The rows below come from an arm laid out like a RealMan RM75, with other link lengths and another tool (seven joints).
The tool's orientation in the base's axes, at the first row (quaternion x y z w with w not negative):
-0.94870 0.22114 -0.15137 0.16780
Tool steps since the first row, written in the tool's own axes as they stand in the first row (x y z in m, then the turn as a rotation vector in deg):
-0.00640 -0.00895 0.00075 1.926 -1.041 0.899
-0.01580 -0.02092 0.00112 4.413 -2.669 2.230
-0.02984 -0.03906 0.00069 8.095 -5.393 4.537
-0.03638 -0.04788 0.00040 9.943 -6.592 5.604
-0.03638 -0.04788 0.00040 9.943 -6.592 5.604
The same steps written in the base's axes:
-0.00191 0.01077 0.00141 2.358 0.201 0.004
-0.00541 0.02541 0.00369 5.569 0.743 -0.034
-0.01090 0.04725 0.00808 10.561 1.895 -0.271
-0.01335 0.05771 0.01034 12.971 2.308 -0.374
-0.01335 0.05771 0.01034 12.971 2.308 -0.374

